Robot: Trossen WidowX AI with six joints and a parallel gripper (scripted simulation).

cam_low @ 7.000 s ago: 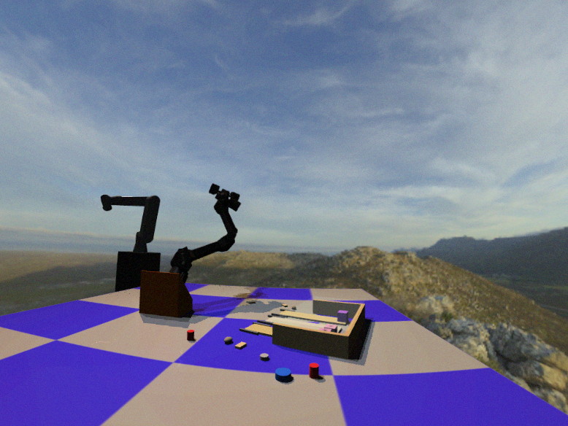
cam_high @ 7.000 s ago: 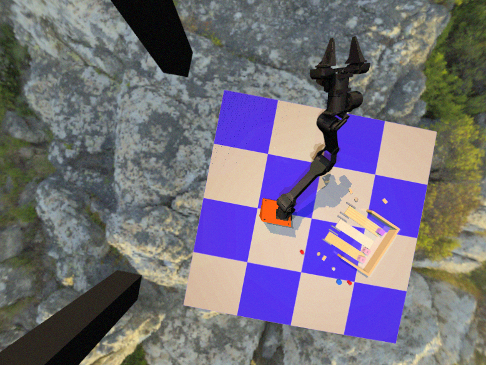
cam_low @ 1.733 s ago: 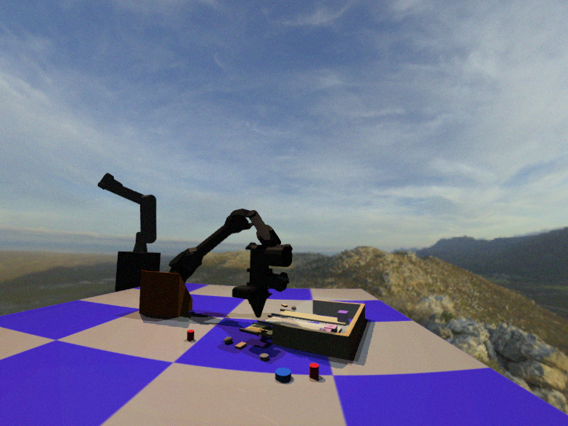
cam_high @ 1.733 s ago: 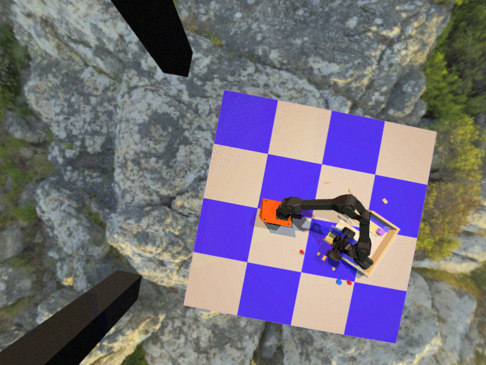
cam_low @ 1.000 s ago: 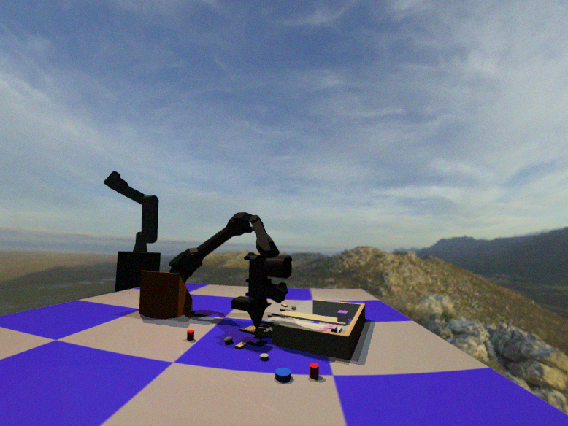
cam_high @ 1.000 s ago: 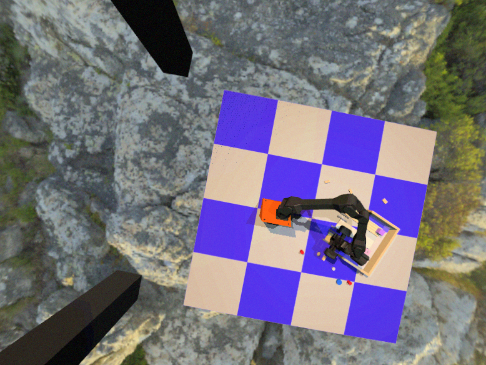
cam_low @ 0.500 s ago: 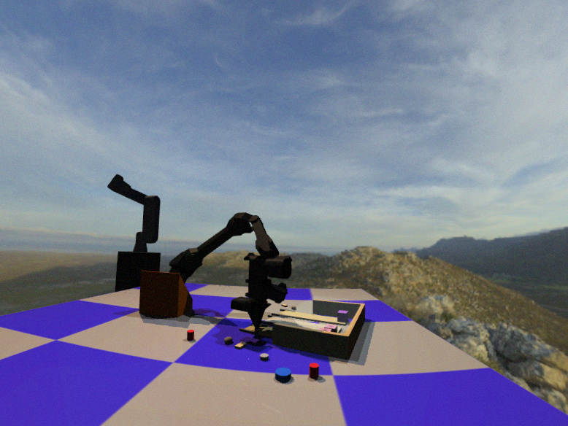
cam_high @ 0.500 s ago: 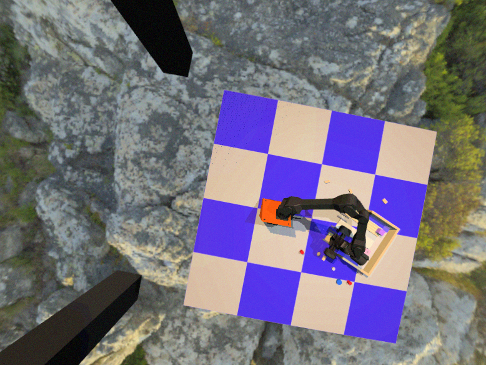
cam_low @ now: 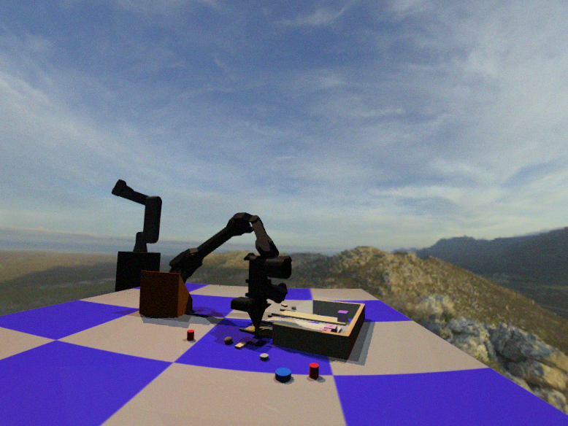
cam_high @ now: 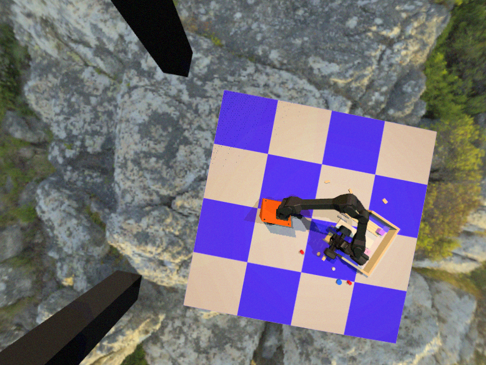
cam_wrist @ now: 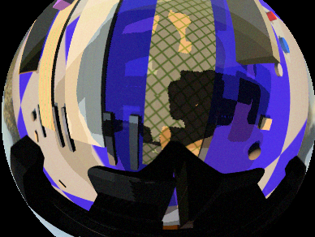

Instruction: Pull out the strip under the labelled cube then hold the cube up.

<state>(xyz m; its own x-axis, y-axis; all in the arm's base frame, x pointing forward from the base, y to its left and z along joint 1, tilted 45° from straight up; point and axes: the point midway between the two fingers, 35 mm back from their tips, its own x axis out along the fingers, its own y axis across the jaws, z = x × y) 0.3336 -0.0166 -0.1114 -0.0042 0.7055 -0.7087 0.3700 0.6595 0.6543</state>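
Now: gripper tip 9 cm short of the strip and 4 cm to the left of it. Also, from my gripper tip: blue block (10 cm ahead, 25 cm to the right).
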